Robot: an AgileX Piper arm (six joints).
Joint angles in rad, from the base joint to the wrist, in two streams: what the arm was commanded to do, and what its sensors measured. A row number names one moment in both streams.
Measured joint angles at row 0:
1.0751, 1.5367, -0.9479, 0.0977, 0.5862, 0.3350
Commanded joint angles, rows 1 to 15:
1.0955, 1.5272, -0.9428, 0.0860, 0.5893, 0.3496
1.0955, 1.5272, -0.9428, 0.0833, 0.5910, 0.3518
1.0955, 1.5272, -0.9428, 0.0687, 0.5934, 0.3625
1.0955, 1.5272, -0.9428, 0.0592, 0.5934, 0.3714
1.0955, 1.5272, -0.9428, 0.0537, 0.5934, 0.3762
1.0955, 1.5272, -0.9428, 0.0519, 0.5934, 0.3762
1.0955, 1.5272, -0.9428, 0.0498, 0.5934, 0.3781
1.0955, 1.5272, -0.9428, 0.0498, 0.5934, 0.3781
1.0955, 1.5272, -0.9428, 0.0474, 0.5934, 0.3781
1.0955, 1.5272, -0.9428, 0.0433, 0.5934, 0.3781
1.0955, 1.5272, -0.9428, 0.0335, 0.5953, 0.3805
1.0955, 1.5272, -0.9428, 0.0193, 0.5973, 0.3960
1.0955, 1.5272, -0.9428, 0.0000, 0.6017, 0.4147
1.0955, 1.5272, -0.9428, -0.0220, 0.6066, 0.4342
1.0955, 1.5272, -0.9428, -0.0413, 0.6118, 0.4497
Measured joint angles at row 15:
1.0916, 1.5367, -0.9479, 0.0309, 0.5949, 0.3950
